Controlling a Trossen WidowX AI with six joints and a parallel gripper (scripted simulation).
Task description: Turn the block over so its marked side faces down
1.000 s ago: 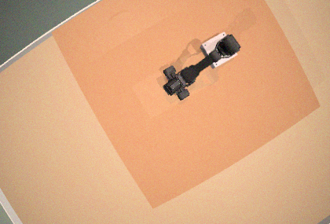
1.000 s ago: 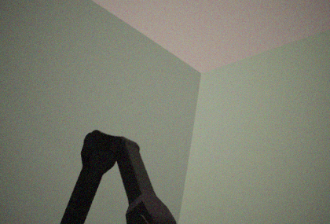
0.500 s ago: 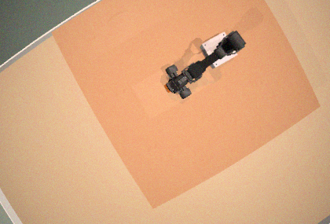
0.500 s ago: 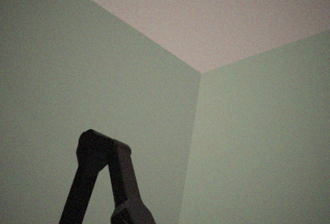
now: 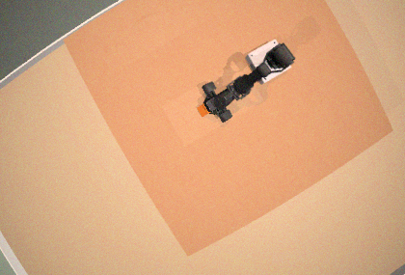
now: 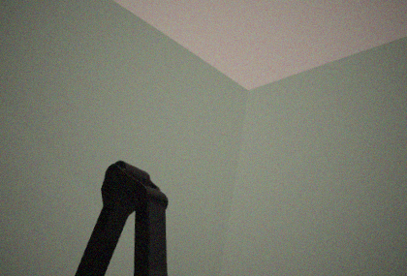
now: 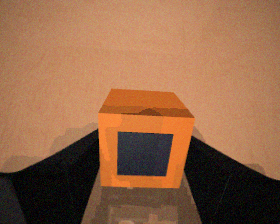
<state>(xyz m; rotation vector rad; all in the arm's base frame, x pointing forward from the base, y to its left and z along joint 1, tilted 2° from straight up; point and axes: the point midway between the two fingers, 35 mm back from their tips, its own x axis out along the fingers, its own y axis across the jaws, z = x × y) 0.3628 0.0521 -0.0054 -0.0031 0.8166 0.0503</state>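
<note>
Right now the orange block is 10 mm behind my gripper tip.
</note>
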